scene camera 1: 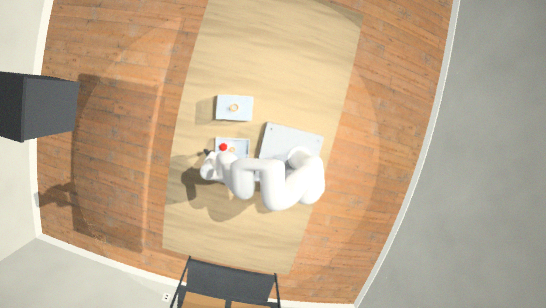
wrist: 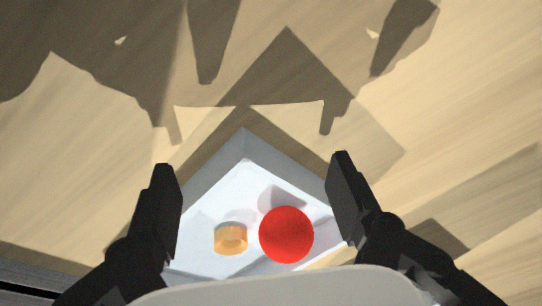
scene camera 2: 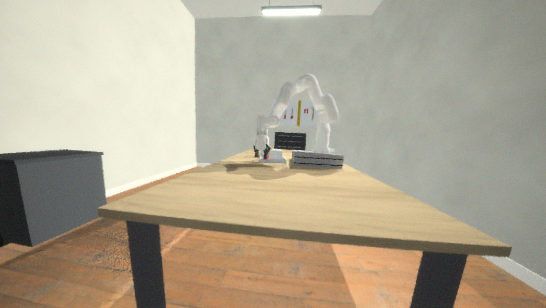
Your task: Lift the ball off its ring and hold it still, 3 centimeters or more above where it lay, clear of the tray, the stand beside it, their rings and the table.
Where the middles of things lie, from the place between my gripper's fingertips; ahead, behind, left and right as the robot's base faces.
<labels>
Right now the red ball (wrist: 286, 234) is 70 mm to the right of my hand and 10 mm behind it. Round my hand: pale stand (scene camera 1: 233, 107): 300 mm to the right, 20 mm ahead, 10 mm above; then pale tray (wrist: 224, 202): 80 mm to the right, 60 mm behind, 10 mm below.
</labels>
